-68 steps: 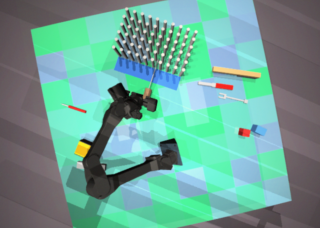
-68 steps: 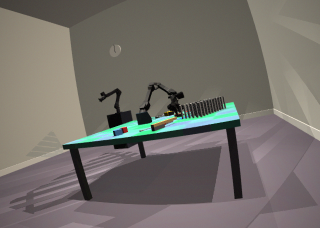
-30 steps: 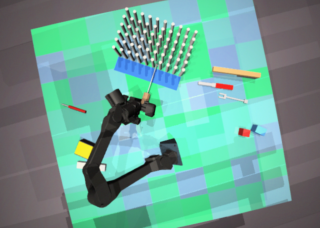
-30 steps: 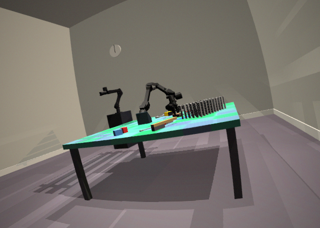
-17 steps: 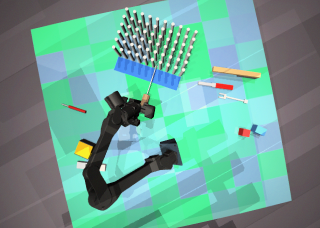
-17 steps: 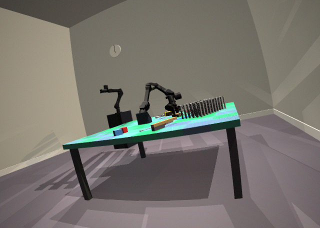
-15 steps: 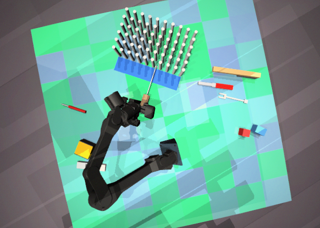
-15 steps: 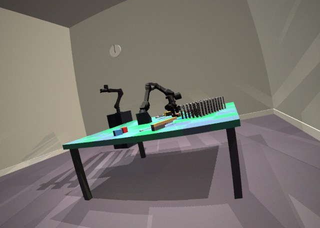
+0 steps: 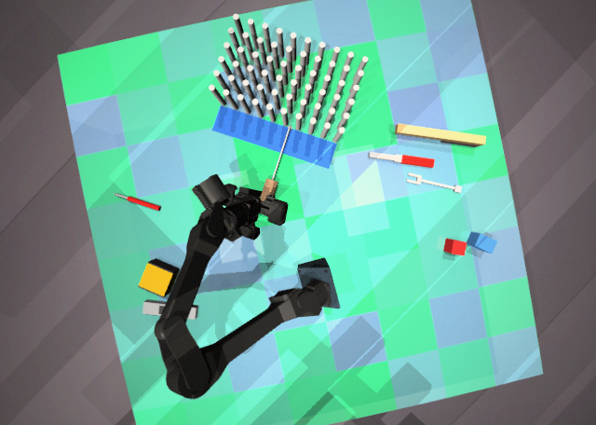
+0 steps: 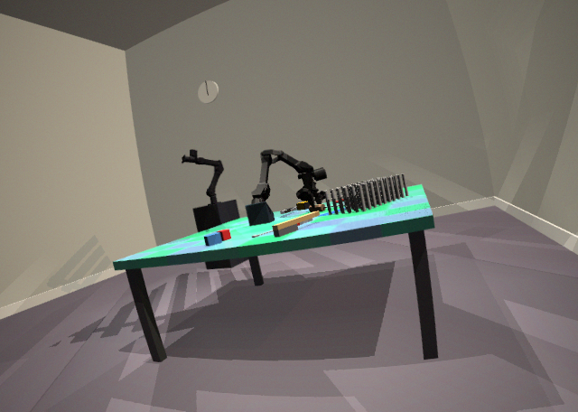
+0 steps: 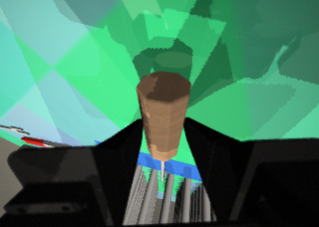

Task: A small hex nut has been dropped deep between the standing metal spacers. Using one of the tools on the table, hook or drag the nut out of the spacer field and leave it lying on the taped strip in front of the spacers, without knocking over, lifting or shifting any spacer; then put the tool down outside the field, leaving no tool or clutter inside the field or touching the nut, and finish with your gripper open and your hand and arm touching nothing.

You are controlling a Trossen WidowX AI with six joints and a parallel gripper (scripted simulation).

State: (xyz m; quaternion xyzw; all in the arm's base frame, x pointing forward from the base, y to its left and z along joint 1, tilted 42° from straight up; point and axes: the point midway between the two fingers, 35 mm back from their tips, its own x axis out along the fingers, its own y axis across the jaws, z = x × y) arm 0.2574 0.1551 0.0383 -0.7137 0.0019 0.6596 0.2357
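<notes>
The wire hook tool is 100 mm ahead of my gripper tip and 40 mm to the right of it. From my gripper tip the other things lie so: red screwdriver: 20 mm ahead, 420 mm to the left, 10 mm below; hex nut: 200 mm ahead, 80 mm to the right, 20 mm below; blue taped strip: 170 mm ahead, 30 mm to the right, 20 mm below.
</notes>
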